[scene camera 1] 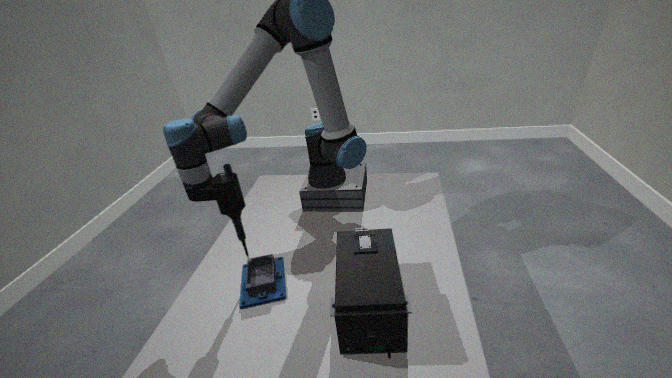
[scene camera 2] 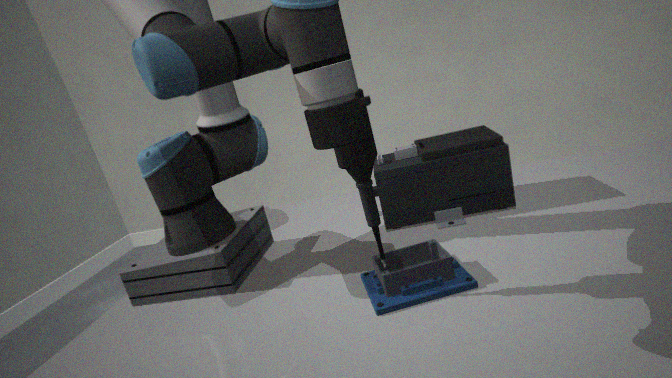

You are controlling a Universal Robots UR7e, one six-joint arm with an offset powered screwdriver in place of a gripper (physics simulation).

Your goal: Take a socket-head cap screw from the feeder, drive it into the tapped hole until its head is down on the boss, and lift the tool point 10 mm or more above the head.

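From scene camera 1 you'd see a blue fixture plate (scene camera 1: 280, 282), and there's a black cover (scene camera 1: 364, 282) too. Scene camera 2 gives you the plate (scene camera 2: 459, 284) as well, along with the cover (scene camera 2: 481, 137).
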